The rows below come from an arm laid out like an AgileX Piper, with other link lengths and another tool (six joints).
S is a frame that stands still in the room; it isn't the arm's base.
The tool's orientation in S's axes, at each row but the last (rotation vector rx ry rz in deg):
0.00 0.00 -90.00
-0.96 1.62 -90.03
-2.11 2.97 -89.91
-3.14 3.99 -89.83
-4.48 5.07 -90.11
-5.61 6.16 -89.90
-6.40 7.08 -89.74
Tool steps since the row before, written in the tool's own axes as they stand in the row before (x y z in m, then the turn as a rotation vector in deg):
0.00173 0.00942 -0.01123 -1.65 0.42 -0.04
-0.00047 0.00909 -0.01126 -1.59 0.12 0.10
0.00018 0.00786 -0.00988 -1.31 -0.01 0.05
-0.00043 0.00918 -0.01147 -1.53 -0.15 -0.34
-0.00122 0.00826 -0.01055 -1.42 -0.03 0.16
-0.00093 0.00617 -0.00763 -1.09 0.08 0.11
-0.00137 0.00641 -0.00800 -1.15 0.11 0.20
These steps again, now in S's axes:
0.00942 -0.00173 -0.01123 0.42 1.65 -0.04
0.00876 0.00055 -0.01151 0.12 1.59 0.11
0.00729 -0.00008 -0.01031 -0.01 1.31 0.06
0.00824 0.00056 -0.01216 -0.18 1.53 -0.31
0.00710 0.00126 -0.01136 -0.01 1.42 0.17
0.00512 0.00097 -0.00836 0.09 1.09 0.11
0.00514 0.00144 -0.00886 0.14 1.15 0.19

